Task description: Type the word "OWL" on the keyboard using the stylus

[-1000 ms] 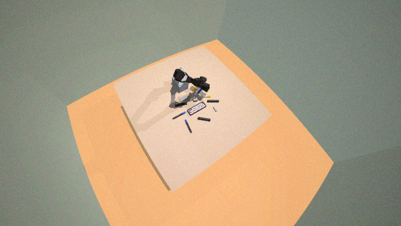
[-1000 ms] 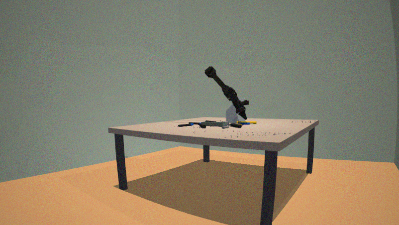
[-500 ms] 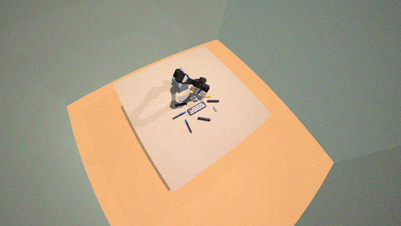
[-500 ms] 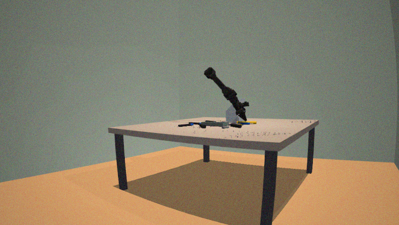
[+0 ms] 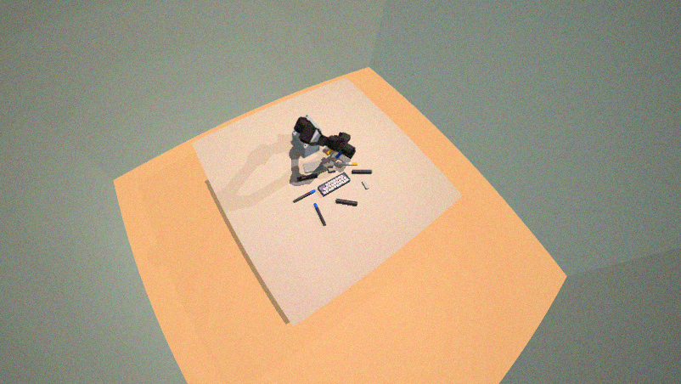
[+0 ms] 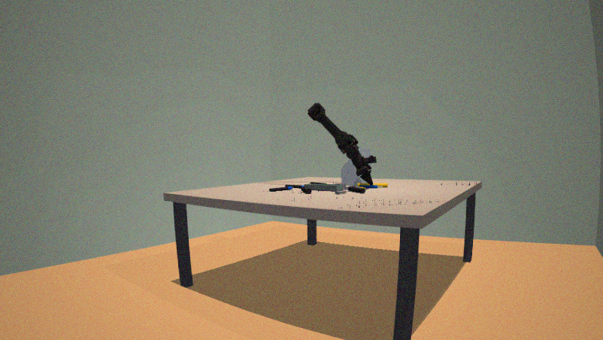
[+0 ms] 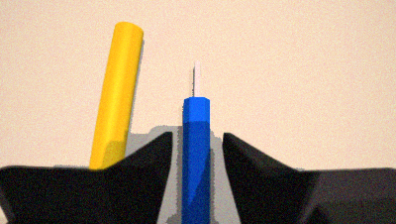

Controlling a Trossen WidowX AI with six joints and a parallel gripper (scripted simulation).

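Now: the yellow cylinder 50 mm behind my gripper tip, 20 mm to the right of it and 10 mm below it. From my gripper tip the other things lie so: grey block 80 mm ahead, 140 mm to the right; then yellow-tipped marker 100 mm ahead, 20 mm to the right, 10 mm below; then blue stylus 10 mm behind, 10 mm to the left, 10 mm below.
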